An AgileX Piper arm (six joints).
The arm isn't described. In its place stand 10 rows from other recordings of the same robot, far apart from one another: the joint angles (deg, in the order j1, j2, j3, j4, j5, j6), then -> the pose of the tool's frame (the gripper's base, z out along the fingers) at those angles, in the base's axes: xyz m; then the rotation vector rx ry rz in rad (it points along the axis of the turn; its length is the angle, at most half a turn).
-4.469 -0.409 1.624 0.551 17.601 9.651 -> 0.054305 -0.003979 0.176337 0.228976 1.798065 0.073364
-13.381 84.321 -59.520 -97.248 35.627 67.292 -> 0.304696 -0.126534 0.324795 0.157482 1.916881 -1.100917
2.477 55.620 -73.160 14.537 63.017 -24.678 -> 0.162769 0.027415 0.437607 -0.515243 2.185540 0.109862
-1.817 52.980 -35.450 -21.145 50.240 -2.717 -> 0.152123 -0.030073 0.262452 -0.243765 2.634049 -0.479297
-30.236 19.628 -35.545 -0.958 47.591 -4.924 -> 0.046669 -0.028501 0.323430 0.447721 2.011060 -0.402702
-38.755 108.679 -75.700 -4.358 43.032 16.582 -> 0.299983 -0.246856 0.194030 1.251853 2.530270 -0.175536
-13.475 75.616 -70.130 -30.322 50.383 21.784 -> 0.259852 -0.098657 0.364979 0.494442 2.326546 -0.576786
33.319 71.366 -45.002 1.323 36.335 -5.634 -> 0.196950 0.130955 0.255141 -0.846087 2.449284 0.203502
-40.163 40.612 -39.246 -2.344 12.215 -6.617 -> 0.113811 -0.097082 0.360390 0.481236 1.696038 -0.636916
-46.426 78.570 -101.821 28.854 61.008 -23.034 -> 0.209953 -0.164946 0.504957 0.416418 1.992393 -0.142522
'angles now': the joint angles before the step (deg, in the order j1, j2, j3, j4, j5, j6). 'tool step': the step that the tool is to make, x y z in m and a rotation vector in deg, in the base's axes. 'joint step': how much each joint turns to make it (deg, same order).
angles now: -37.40 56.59 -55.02 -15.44 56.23 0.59
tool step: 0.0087 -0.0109 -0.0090 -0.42 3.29 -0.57
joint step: 0.01 3.29 0.00 -2.86 -0.74 0.91
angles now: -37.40 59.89 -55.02 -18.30 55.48 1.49
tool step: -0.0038 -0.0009 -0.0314 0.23 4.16 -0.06
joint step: -0.01 0.21 6.59 -3.30 -3.09 1.63
